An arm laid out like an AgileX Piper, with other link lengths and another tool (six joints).
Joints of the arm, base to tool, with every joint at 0 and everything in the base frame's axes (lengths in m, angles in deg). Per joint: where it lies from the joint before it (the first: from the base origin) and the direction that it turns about. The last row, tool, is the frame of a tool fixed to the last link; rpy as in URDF.
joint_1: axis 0 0 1 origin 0.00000 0.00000 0.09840
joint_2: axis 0 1 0 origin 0.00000 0.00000 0.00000
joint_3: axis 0 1 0 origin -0.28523 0.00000 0.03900
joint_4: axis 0.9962 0 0.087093 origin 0.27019 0.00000 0.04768
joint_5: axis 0 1 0 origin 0.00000 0.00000 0.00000
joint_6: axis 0.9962 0 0.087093 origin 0.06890 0.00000 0.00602
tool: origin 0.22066 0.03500 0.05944 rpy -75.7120 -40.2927 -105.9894
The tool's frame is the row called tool.
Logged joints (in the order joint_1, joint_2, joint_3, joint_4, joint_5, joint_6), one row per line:
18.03 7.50 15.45 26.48 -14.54 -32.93
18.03 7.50 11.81 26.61 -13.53 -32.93
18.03 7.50 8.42 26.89 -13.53 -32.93
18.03 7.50 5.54 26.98 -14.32 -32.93
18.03 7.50 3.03 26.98 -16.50 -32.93
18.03 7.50 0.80 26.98 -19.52 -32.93
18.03 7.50 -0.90 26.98 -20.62 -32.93
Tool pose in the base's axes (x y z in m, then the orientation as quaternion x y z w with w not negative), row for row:
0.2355 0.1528 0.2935 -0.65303 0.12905 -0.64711 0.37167
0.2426 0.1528 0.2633 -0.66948 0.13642 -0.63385 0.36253
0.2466 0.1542 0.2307 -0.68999 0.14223 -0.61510 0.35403
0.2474 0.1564 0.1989 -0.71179 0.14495 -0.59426 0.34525
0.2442 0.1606 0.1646 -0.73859 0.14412 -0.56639 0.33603
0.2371 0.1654 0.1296 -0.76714 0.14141 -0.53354 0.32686
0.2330 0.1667 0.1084 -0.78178 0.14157 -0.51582 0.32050
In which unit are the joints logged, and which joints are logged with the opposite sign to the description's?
The joints are logged in degrees. Opposite sign: joint_3, joint_5.
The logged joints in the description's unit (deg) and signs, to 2 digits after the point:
18.03 7.50 -15.45 26.48 14.54 -32.93
18.03 7.50 -11.81 26.61 13.53 -32.93
18.03 7.50 -8.42 26.89 13.53 -32.93
18.03 7.50 -5.54 26.98 14.32 -32.93
18.03 7.50 -3.03 26.98 16.50 -32.93
18.03 7.50 -0.80 26.98 19.52 -32.93
18.03 7.50 0.90 26.98 20.62 -32.93

